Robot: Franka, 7 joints.
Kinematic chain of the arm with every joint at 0, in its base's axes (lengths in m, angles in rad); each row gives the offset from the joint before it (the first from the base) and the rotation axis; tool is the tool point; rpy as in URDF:
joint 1: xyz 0 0 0.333 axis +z
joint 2: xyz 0 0 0 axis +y
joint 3: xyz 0 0 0.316 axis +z
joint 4: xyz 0.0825 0 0 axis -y
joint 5: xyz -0.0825 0 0.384 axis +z
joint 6: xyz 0 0 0 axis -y
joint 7: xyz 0.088 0 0 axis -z
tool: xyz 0 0 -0.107 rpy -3.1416 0 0
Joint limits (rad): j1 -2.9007..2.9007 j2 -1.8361..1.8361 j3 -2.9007..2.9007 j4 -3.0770..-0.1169 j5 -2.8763..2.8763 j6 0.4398..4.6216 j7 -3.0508..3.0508
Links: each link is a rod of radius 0.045 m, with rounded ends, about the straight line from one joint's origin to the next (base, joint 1, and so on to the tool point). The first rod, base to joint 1, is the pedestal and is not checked.
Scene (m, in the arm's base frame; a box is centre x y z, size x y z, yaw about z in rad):
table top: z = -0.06
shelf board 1: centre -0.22 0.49 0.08 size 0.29 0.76 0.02 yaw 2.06
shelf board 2: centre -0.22 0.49 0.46 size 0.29 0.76 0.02 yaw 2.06
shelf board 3: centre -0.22 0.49 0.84 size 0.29 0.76 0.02 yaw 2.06
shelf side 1: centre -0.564 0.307 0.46 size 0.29 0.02 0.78 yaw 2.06
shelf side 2: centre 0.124 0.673 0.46 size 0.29 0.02 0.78 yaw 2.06
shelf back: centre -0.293 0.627 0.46 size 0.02 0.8 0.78 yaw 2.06
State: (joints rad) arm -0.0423 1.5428 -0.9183 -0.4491 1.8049 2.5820 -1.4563
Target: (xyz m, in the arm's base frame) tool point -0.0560 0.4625 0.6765
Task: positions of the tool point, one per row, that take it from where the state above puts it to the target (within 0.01 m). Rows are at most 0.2 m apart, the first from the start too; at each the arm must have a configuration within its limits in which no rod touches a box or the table.
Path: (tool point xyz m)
1: 0.8333 -0.1626 0.3396
2: 0.8209 -0.0648 0.4343
3: 0.7727 0.0512 0.5137
4: 0.6824 0.1705 0.5825
5: 0.5480 0.2703 0.6406
6: 0.3799 0.3273 0.6812
7: 0.2021 0.3274 0.6954
8: 0.0447 0.2734 0.6765
9: 0.0043 0.3734 0.6829
10: -0.0560 0.4625 0.6765

